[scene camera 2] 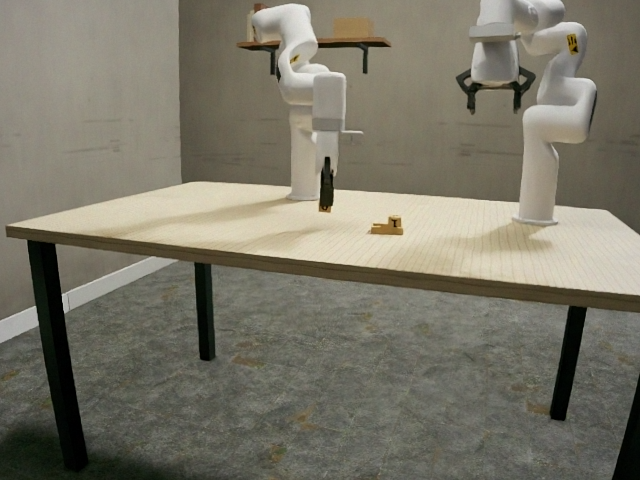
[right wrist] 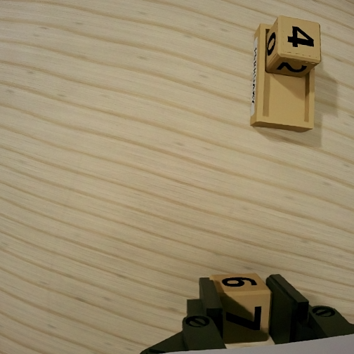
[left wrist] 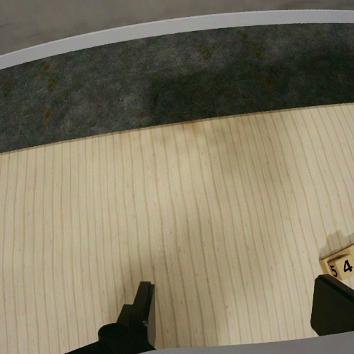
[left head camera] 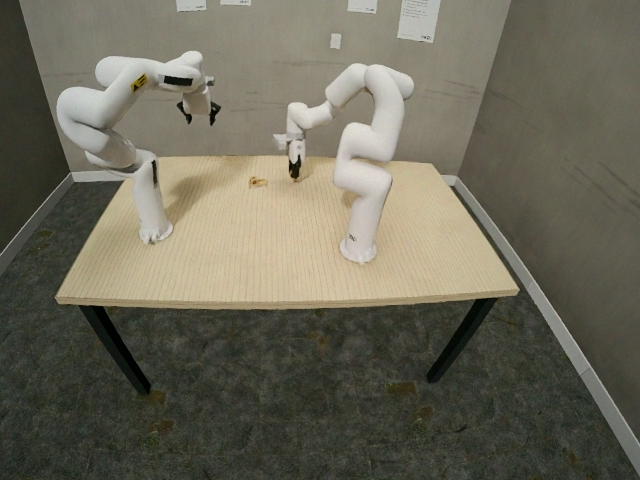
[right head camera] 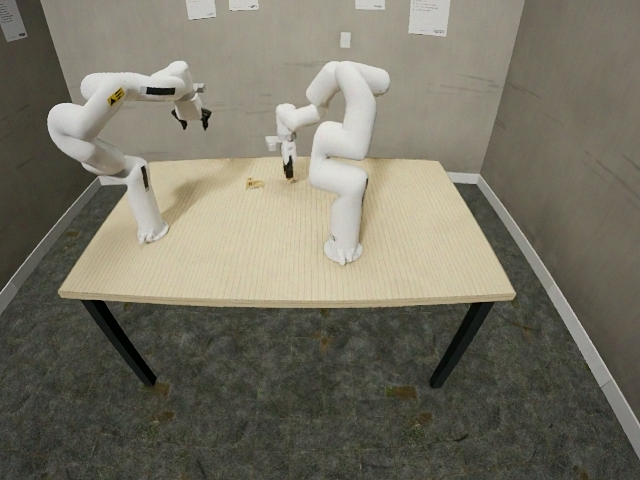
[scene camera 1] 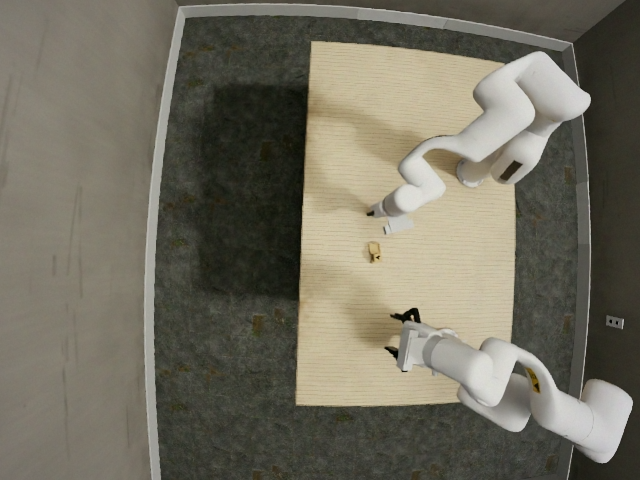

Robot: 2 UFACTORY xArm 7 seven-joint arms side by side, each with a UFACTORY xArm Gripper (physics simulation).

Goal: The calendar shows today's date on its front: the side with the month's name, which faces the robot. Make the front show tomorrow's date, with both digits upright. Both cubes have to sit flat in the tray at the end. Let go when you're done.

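Places are measured from the left arm's base along level axes (x left, y down, z back), in millimetres.
Pixels of known places: left gripper, between the fingertips: (scene camera 2: 493,112) (left head camera: 201,122) (right head camera: 195,127) (scene camera 1: 391,331); right gripper, between the fingertips: (scene camera 2: 326,204) (left head camera: 293,174) (right head camera: 288,175); left arm's base, origin of its link: (scene camera 2: 535,221) (left head camera: 156,231) (right head camera: 153,231); right arm's base, origin of its link: (scene camera 2: 305,197) (left head camera: 357,249) (right head camera: 342,249) (scene camera 1: 469,172).
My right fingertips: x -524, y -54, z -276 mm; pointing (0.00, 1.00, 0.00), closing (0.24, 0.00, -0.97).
Ahead of a thing's pixels: the offset from my right fingertips to its top centre. Level surfaces: height alone.
The wooden tray (left head camera: 262,183) (scene camera 1: 374,246) (scene camera 2: 385,231) (right wrist: 284,124) lies on the table; its month label, too small to read surely, faces the robot. One cube @(dx +164, dy +14, dz -8 mm) (scene camera 1: 377,256) (scene camera 2: 394,222) (left wrist: 345,266) (right wrist: 300,42) sits in the tray's left slot seen from the robot: 0 on the front, 4 on top, 2 towards the bare slot, 5 opposite. My right gripper (scene camera 1: 370,212) (scene camera 2: 325,204) (right wrist: 238,301) is shut on the other cube @(dx -4, dy -14, dz -1 mm) (scene camera 2: 324,208) (right wrist: 245,312), held above the table beside the tray; 6 or 9 and 7 show. My left gripper (scene camera 1: 388,332) (scene camera 2: 494,110) (left wrist: 236,306) is open, high above the table.
The table @(dy +54 mm) (left head camera: 258,258) (scene camera 1: 413,284) (scene camera 2: 465,248) carries both arm bases. The tray lies between the two grippers, towards the table edge away from the bases. A wall shelf (scene camera 2: 379,42) hangs behind the arms in scene camera 2.
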